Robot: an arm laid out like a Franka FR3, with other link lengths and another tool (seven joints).
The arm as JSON. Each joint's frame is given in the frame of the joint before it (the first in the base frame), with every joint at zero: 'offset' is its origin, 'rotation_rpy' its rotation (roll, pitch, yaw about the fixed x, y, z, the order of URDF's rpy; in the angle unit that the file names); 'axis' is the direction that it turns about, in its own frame. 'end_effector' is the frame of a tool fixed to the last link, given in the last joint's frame.
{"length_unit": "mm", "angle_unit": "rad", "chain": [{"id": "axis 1", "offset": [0.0, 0.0, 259.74], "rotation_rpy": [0.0, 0.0, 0.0], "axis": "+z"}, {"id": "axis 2", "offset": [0.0, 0.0, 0.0], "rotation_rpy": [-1.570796, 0.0, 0.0], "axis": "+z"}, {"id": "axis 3", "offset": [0.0, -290.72, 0.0], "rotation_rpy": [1.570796, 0.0, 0.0], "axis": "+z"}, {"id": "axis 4", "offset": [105.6, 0.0, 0.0], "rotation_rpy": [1.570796, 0.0, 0.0], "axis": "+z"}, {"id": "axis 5", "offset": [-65.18, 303.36, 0.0], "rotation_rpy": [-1.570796, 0.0, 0.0], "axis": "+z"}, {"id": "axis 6", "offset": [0.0, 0.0, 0.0], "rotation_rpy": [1.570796, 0.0, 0.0], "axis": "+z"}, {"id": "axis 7", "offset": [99.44, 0.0, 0.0], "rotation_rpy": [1.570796, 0.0, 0.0], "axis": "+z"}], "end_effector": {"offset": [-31.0, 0.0, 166.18], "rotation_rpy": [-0.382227, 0.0, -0.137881]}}
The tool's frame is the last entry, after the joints.
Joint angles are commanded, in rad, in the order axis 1, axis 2, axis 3, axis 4, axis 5, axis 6, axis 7. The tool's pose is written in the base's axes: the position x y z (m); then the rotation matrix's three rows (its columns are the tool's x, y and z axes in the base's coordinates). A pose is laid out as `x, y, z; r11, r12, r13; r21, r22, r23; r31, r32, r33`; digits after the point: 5 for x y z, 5 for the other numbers.
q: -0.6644 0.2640 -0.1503 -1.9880 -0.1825 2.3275 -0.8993
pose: 0.35270, -0.42438, 0.22004; 0.93557, 0.34615, 0.06997; 0.33146, -0.79232, -0.51221; -0.12186, 0.50240, -0.85600
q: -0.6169 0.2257 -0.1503 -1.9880 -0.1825 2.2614 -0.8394
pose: 0.36390, -0.40045, 0.23448; 0.94180, 0.33247, 0.04977; 0.31136, -0.80683, -0.50207; -0.12677, 0.48835, -0.86339
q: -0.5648 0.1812 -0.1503 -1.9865 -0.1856 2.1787 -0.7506
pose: 0.37269, -0.37243, 0.25136; 0.95370, 0.30051, 0.01235; 0.26730, -0.82805, -0.49283; -0.13788, 0.47331, -0.87004
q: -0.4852 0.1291 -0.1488 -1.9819 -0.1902 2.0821 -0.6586
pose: 0.38727, -0.33222, 0.27226; 0.95690, 0.28988, -0.01741; 0.24550, -0.83950, -0.48473; -0.15513, 0.45957, -0.87449
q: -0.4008 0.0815 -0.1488 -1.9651 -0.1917 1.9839 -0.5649
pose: 0.40053, -0.29111, 0.29517; 0.95999, 0.27665, -0.04334; 0.22253, -0.84764, -0.48164; -0.16999, 0.45273, -0.87529
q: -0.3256 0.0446 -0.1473 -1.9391 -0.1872 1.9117 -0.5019
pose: 0.41373, -0.25532, 0.31764; 0.96042, 0.27556, -0.04069; 0.22251, -0.84684, -0.48307; -0.16757, 0.45490, -0.87464
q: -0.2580 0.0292 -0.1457 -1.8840 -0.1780 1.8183 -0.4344
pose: 0.42509, -0.22281, 0.33923; 0.96244, 0.26560, -0.05618; 0.20737, -0.85281, -0.47929; -0.17521, 0.44964, -0.87586
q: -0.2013 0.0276 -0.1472 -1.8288 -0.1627 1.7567 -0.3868
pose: 0.43708, -0.19653, 0.35612; 0.96483, 0.25740, -0.05340; 0.20229, -0.85669, -0.47451; -0.16788, 0.44701, -0.87863
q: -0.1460 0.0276 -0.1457 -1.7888 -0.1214 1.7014 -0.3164
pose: 0.44657, -0.16330, 0.36628; 0.97155, 0.22829, -0.06298; 0.17727, -0.87740, -0.44581; -0.15703, 0.42197, -0.89291
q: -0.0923 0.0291 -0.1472 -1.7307 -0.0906 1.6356 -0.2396
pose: 0.45407, -0.13288, 0.38235; 0.97823, 0.19354, -0.07493; 0.14399, -0.89294, -0.42652; -0.14946, 0.40644, -0.90137
